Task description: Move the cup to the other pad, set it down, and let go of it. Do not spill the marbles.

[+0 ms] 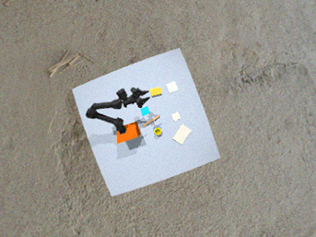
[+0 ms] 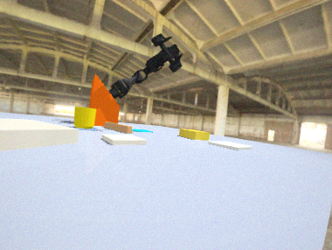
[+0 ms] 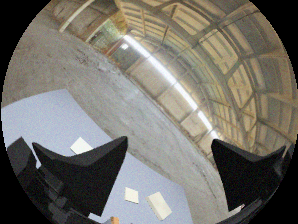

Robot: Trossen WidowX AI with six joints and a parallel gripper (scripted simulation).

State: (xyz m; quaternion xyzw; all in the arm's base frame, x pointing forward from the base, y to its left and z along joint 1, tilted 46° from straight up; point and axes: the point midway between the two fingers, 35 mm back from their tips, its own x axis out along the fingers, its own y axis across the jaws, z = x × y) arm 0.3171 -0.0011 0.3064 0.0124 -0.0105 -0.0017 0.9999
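Now: the yellow cup 30 mm behind my gripper tip, 320 mm to the right of it and 350 mm below it. From my gripper tip the other things lie so: white tile 250 mm ahead, 90 mm to the left, 380 mm below; then cyan pad 100 mm behind, 80 mm to the right, 390 mm below; then wooden bar 60 mm behind, 200 mm to the right, 380 mm below.
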